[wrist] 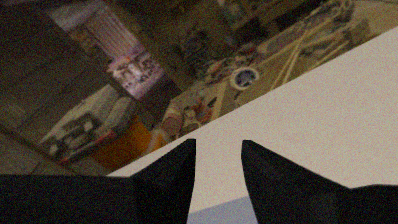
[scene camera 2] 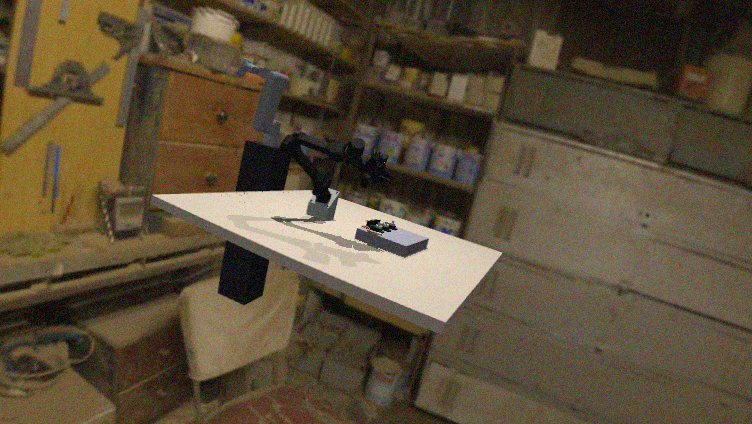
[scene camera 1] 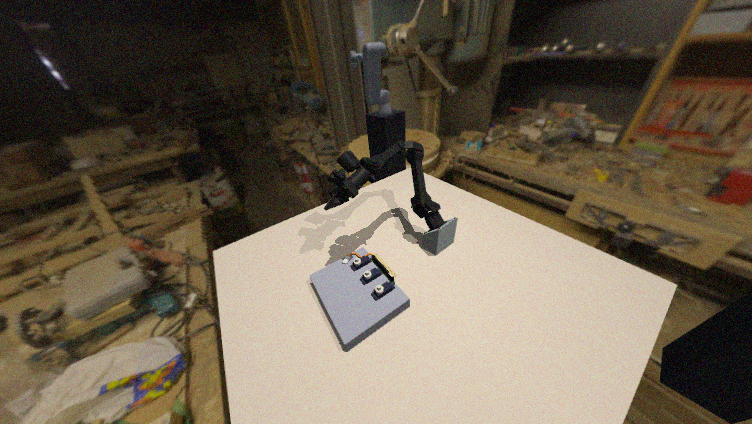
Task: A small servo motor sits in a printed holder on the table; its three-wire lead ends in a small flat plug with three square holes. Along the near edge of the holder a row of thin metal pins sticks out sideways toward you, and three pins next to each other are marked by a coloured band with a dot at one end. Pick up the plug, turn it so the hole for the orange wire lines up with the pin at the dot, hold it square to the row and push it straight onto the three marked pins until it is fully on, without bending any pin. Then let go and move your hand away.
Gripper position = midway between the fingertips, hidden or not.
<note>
In view: my gripper (scene camera 1: 325, 209) and a grey-blue printed holder (scene camera 1: 349, 304).
My gripper is seen too in the wrist view (wrist: 218, 147) and in scene camera 2 (scene camera 2: 392, 180). The grey-blue printed holder also shows in scene camera 2 (scene camera 2: 401, 242).
</note>
